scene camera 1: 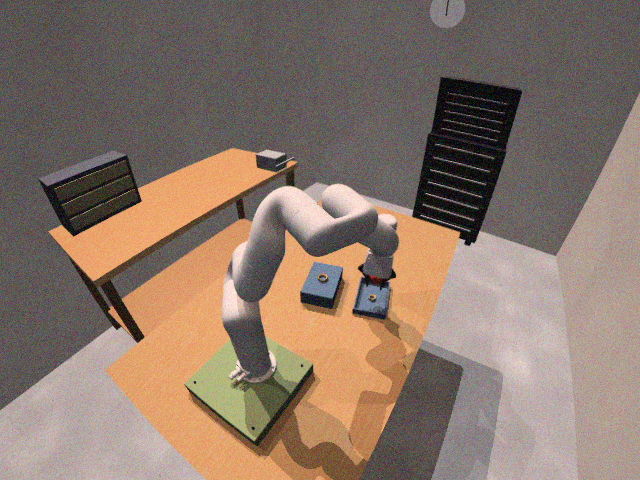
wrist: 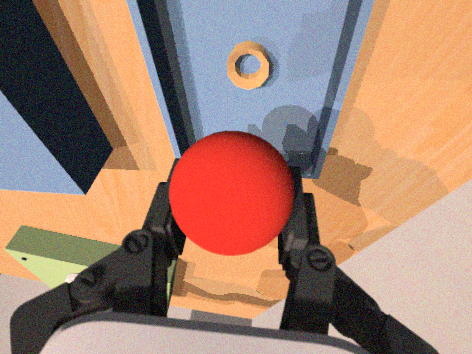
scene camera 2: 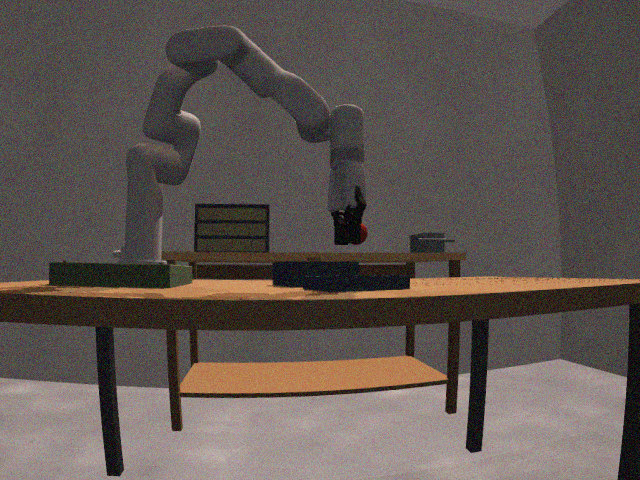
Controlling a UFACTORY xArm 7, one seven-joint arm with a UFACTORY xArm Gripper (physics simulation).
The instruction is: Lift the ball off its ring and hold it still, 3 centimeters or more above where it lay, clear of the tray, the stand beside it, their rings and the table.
In view: the gripper (scene camera 2: 347,244), a red ball (wrist: 231,193), a blue tray (scene camera 2: 350,283) and a blue stand (scene camera 2: 288,274).
The gripper is seen too in scene camera 1 (scene camera 1: 374,286) and in the wrist view (wrist: 236,180). The blue stand shows as well in the wrist view (wrist: 60,147).
